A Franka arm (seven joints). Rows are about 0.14 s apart.
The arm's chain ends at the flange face. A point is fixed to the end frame.
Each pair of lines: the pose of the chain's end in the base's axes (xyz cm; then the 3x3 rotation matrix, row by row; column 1 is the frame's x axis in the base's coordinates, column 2 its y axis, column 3 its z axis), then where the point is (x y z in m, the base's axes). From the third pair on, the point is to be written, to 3 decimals.
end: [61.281 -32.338 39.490], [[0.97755 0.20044 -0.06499], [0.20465 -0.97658 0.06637], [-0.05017 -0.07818 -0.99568]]
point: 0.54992 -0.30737 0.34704
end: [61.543 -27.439 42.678], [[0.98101 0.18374 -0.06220], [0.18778 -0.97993 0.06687], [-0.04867 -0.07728 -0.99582]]
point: 0.55290 -0.25733 0.37881
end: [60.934 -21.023 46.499], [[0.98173 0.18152 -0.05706], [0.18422 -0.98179 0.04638], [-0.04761 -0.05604 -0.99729]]
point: 0.547 -0.194 0.416
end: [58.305 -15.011 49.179], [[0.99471 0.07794 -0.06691], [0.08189 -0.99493 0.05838], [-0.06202 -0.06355 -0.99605]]
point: 0.522 -0.127 0.444
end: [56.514 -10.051 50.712], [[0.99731 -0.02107 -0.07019], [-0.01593 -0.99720 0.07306], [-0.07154 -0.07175 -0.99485]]
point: 0.506 -0.071 0.460
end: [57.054 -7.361 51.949], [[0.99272 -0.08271 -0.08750], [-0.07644 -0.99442 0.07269], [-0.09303 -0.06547 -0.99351]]
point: 0.513 -0.041 0.474
